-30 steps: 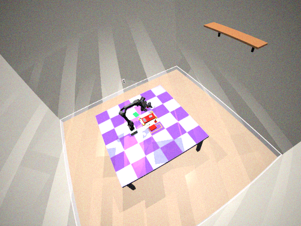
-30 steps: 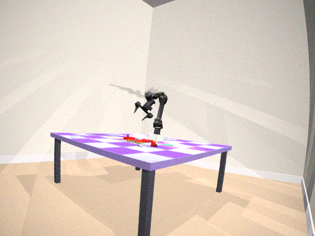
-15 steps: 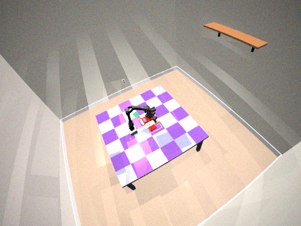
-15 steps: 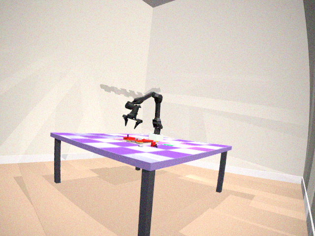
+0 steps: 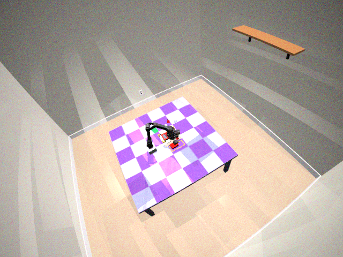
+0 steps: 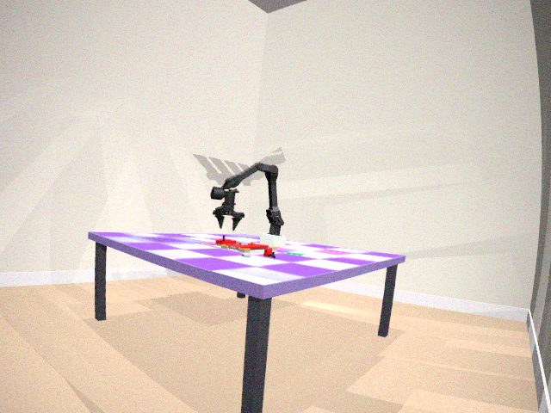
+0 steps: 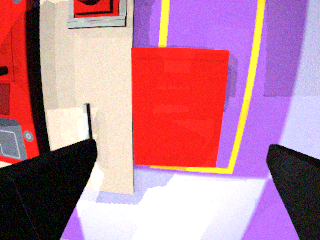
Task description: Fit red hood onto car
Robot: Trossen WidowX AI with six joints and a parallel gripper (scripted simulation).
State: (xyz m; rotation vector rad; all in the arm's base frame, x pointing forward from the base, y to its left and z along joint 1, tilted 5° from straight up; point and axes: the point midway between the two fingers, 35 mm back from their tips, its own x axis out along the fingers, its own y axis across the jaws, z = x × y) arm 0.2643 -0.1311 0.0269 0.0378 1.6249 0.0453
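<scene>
The red hood lies 6 cm below my gripper tip. Round my gripper tip: green patch 38 cm to the left, 8 cm below, 8 cm behind.
</scene>
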